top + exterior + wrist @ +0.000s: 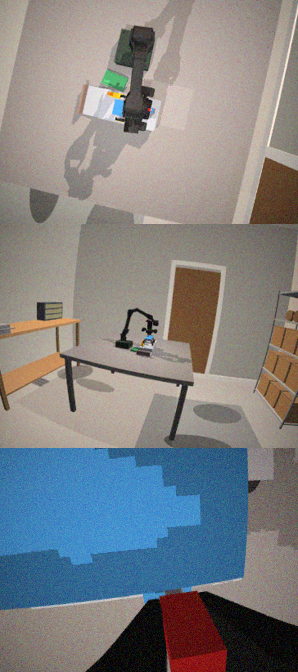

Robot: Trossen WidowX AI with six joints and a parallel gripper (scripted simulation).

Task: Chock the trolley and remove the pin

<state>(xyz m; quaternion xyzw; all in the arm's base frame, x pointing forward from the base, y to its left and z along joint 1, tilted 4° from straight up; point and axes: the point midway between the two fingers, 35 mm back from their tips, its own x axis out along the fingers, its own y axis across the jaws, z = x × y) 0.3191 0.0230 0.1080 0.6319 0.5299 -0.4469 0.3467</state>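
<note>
My gripper tip is now 180 mm to the left of the green tray, 150 mm above it and 140 mm past it. The rest, counted from my gripper tip: blue trolley (90 mm to the right, 30 mm below); then yellow chock (170 mm to the right, 70 mm behind, 60 mm below); then red-headed stop pin (right at my gripper tip).
</note>
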